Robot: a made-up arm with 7 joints. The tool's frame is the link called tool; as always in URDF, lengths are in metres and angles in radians. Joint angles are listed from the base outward.
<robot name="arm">
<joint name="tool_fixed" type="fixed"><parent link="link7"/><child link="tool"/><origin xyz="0.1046 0.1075 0.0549" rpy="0 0 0"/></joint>
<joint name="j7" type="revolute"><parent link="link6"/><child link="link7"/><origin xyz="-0.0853 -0.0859 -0.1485" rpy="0 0 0"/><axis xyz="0 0 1"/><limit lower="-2.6" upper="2.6"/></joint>
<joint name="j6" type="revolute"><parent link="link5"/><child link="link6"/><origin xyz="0.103 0.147 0.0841" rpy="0 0 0"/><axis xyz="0 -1 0"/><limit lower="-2.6" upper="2.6"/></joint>
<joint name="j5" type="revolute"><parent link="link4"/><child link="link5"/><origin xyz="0.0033 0.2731 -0.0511" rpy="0 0 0"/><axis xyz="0 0 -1"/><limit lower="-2.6" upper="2.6"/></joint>
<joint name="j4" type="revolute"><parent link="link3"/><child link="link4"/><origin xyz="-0.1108 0.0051 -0.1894" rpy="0 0 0"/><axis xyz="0 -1 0"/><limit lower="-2.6" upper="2.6"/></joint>
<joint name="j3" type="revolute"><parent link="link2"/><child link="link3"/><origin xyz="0.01 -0.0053 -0.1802" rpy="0 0 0"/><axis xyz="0 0 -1"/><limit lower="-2.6" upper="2.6"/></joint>
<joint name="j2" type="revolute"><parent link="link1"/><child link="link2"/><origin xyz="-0.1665 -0.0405 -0.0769" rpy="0 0 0"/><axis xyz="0 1 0"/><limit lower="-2.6" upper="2.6"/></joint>
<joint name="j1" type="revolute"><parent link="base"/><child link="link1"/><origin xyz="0 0 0.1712" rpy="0 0 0"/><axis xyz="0 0 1"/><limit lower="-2.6" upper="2.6"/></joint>
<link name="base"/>
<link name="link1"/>
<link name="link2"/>
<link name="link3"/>
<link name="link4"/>
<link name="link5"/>
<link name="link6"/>
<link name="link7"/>
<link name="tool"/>
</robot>
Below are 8 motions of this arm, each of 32 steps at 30 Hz.
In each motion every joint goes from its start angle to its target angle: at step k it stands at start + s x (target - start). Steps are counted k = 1, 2, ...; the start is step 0. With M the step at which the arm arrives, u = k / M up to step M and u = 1 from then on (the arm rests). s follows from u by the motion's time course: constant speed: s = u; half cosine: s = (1 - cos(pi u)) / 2; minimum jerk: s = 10 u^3 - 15 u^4 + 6 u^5.
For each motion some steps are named. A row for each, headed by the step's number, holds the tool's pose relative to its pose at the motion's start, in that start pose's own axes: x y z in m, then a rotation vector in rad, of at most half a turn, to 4 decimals.
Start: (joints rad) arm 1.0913 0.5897 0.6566 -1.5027 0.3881 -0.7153 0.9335
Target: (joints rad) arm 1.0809 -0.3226 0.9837 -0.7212 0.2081 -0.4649 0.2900
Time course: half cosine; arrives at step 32
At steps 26, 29, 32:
26: -0.3106 0.3835 0.0243 -0.3933 -1.2114 0.5238
29: -0.3450 0.4006 0.0171 -0.3681 -1.2958 0.5695
32: -0.3571 0.4060 0.0143 -0.3577 -1.3242 0.5855

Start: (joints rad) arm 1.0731 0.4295 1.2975 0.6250 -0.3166 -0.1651 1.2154
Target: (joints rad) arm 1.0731 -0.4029 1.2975 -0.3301 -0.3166 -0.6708 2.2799
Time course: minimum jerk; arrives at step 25
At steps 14, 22, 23, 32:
14: 0.0204 -0.0883 0.3112 0.5965 -0.6004 0.6414
22: -0.0730 -0.2100 0.4408 0.7199 -1.1607 1.1746
23: -0.0758 -0.2136 0.4429 0.7203 -1.1764 1.1895
32: -0.0771 -0.2153 0.4438 0.7204 -1.1836 1.1964

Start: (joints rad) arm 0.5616 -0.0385 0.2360 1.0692 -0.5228 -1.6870 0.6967
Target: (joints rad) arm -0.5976 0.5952 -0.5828 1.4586 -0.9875 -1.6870 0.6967
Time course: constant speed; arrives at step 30
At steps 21, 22, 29, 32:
21: 0.0180 0.1961 0.1517 0.0702 0.2072 -0.0543
22: 0.0210 0.2025 0.1689 0.0782 0.2046 -0.0552
29: 0.0488 0.2269 0.3052 0.1380 0.1537 -0.0770
32: 0.0536 0.2271 0.3264 0.1469 0.1422 -0.0832

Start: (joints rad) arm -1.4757 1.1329 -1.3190 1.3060 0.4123 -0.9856 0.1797
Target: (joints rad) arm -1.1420 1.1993 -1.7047 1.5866 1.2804 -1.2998 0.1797
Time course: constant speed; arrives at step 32
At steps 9, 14, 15, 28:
9: -0.0768 -0.0216 0.0959 0.2701 0.1226 -0.0067
14: -0.1125 -0.0408 0.1525 0.4262 0.2026 -0.0122
15: -0.1190 -0.0453 0.1639 0.4578 0.2195 -0.0135
28: -0.1813 -0.1213 0.3110 0.8822 0.4617 -0.0411

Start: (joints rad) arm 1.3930 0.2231 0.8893 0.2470 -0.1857 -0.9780 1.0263
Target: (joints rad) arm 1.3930 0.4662 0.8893 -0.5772 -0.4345 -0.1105 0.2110
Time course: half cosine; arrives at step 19
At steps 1, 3, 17, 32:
1: 0.0003 -0.0010 -0.0010 -0.0001 0.0019 -0.0044
3: 0.0026 -0.0091 -0.0087 -0.0011 0.0159 -0.0386
17: 0.0013 -0.1202 -0.1380 0.0639 0.1063 -0.5796
32: 0.0004 -0.1227 -0.1414 0.0700 0.1058 -0.5972

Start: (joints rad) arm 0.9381 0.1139 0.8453 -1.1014 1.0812 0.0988 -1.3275
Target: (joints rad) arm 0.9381 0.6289 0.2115 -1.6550 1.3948 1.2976 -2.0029
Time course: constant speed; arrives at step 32
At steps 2, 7, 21, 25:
2: 0.0256 0.0060 -0.0124 0.0712 -0.0918 -0.0558
7: 0.0896 0.0171 -0.0348 0.2659 -0.3143 -0.1720
21: 0.2527 0.0257 -0.0460 0.9140 -0.8510 -0.2623
25: 0.2927 0.0245 -0.0391 1.1128 -0.9683 -0.2075

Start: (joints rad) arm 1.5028 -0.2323 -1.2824 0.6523 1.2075 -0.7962 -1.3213
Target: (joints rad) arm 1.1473 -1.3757 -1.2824 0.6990 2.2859 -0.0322 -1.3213
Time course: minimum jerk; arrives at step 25
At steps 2, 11, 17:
2: 0.0014 0.0023 0.0004 0.0088 -0.0004 -0.0025
11: 0.1229 0.1665 0.0924 0.7476 -0.0234 -0.1819
17: 0.2285 0.2514 0.2883 1.5183 -0.0028 -0.3008

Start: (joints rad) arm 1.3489 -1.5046 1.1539 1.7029 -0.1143 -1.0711 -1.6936
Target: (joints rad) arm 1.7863 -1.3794 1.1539 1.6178 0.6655 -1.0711 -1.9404
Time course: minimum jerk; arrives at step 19
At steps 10, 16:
10: 0.0299 -0.0567 0.0293 -0.3681 0.3388 -0.3620
16: 0.0406 -0.1026 0.0705 -0.6763 0.5235 -0.6894

